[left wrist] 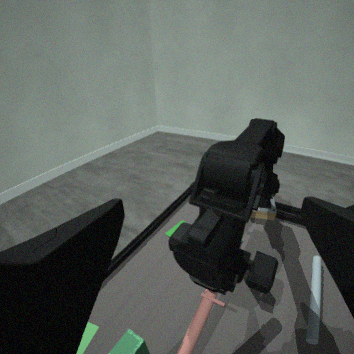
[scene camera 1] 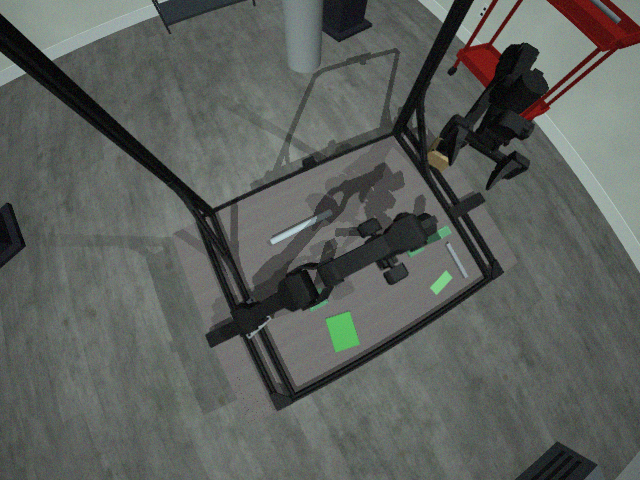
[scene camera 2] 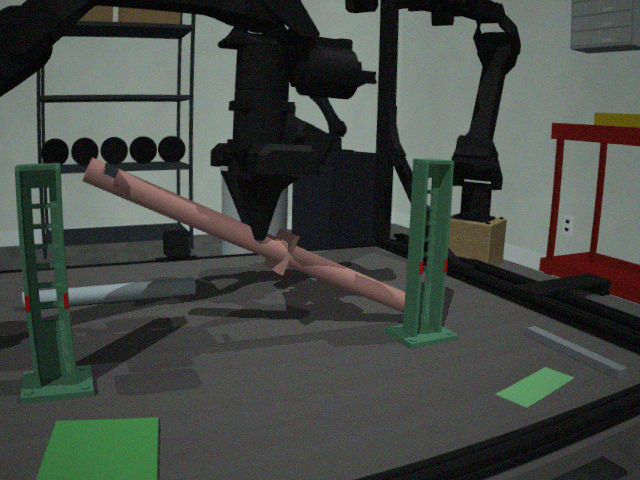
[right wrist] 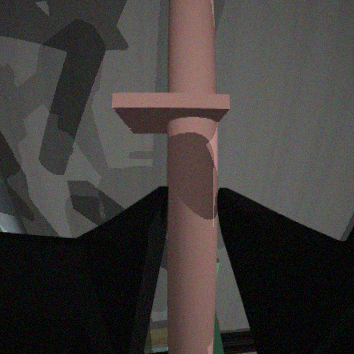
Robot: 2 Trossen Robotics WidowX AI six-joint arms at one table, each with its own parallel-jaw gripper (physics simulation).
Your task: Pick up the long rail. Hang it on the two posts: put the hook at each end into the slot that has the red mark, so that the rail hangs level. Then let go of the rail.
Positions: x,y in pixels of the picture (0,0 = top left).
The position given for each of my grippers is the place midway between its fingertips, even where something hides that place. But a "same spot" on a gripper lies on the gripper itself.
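My right gripper is visible in the left wrist view (pixel 215 278) and in the right wrist view (pixel 192 195). Scene camera 1 and scene camera 2 show my right gripper too; on the gripper, (scene camera 1: pixel 382 265) and (scene camera 2: pixel 256 175) are the same spot.
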